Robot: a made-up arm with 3 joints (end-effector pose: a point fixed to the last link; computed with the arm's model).
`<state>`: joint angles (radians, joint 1 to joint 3).
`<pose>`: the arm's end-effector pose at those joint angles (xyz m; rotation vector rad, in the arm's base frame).
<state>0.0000 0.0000 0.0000</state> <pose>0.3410 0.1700 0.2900 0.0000 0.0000 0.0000</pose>
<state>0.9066 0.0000 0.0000</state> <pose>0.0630 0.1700 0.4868 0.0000 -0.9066 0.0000</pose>
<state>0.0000 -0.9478 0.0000</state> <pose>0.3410 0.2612 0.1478 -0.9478 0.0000 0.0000</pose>
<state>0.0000 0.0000 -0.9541</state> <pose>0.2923 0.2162 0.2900 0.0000 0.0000 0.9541</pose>
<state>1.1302 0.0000 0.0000</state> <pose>-0.0237 0.1700 0.4912 0.0000 -1.1302 0.0000</pose>
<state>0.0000 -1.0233 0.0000</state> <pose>0.3410 0.2620 0.1339 -1.0233 0.0000 0.0000</pose>
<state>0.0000 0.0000 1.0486</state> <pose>0.3272 0.0981 0.2900 0.0000 0.0000 -1.0486</pose>
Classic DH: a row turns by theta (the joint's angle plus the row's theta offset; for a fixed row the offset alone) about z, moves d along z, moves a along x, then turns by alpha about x. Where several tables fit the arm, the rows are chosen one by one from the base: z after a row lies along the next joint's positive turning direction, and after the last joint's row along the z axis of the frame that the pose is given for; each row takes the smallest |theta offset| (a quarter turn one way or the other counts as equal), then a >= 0, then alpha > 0; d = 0 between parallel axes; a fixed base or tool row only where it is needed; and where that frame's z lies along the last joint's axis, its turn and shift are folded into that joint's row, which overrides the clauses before.
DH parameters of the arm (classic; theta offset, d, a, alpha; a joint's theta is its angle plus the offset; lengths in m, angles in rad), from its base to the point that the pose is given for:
base (fixed): 0 0.103 0 1.5708
joint 1: 1.5708 -0.077 0.027 1.5708
joint 2: -1.5708 0.272 0.069 1.5708
joint 3: 1.2361 0 0.0731 3.1416
tool (fixed): -0.3347 0.16 0 0

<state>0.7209 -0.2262 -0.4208</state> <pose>0.1412 0.2290 0.4350 -0.3630 -0.6595 0.3193</pose>
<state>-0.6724 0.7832 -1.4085</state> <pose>0.3524 0.0640 0.1291 1.0329 -0.0020 1.0263</pose>
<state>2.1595 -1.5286 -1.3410</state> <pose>-0.0571 0.2428 0.3827 -1.4819 -0.6735 -0.6067</pose>
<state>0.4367 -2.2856 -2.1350</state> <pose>0.2641 0.1228 0.0449 -1.3024 1.8867 0.6674</pose>
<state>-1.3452 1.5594 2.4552</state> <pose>0.0869 -0.0829 -0.1169 0.6403 -1.8395 1.8512</pose>
